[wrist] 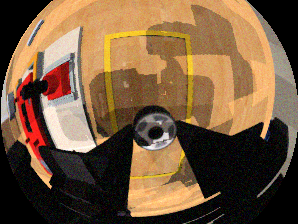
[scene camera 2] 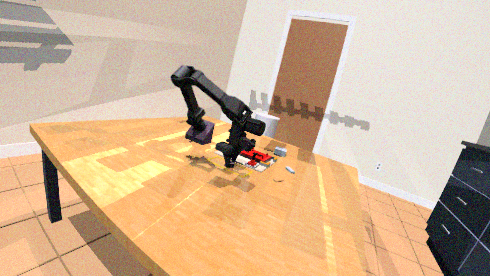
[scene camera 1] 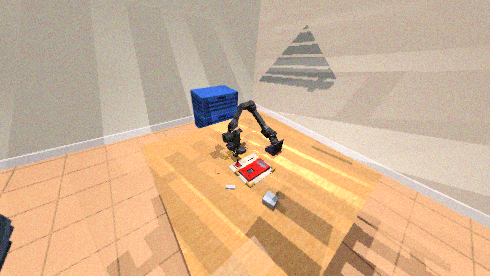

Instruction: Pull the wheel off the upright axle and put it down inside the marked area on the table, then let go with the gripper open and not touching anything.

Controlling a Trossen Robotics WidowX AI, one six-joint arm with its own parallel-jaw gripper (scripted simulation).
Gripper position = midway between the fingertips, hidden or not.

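The gripper (scene camera 2: 229,164), which the wrist view shows too as the gripper (wrist: 154,127), is carrying a wheel (wrist: 150,116). The scene also has a red fixture board (wrist: 31,115) and a base plate (wrist: 67,121).
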